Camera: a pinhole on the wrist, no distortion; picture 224 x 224 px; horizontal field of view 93.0 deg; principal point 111.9 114.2 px. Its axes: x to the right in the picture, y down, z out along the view. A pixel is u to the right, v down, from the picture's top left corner.
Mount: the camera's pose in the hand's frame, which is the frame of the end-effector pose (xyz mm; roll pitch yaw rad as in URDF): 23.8 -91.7 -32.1 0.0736 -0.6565 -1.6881
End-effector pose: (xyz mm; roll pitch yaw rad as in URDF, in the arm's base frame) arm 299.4 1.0 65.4 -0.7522 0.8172 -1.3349
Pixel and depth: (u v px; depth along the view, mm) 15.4 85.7 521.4
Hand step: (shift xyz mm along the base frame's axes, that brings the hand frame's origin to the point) 416.0 418.5 -191.3
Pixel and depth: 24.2 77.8 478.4
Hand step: 369.6 378.0 -121.8
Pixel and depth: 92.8 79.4 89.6
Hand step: 7.7 -21.4 26.8
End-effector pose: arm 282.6 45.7 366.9 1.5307 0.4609 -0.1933
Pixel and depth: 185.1 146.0 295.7
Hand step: -10.6 -338.0 -98.2
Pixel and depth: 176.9 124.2 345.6
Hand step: -54.7 -369.8 -46.0
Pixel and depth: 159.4 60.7 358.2
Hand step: -202.8 -303.9 101.7
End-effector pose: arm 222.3 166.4 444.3 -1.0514 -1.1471 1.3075
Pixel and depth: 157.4 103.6 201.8
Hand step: -162.1 -70.4 44.6
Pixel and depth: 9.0 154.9 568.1
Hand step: -242.6 697.2 43.4
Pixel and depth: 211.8 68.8 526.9
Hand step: -631.3 -367.0 -37.2
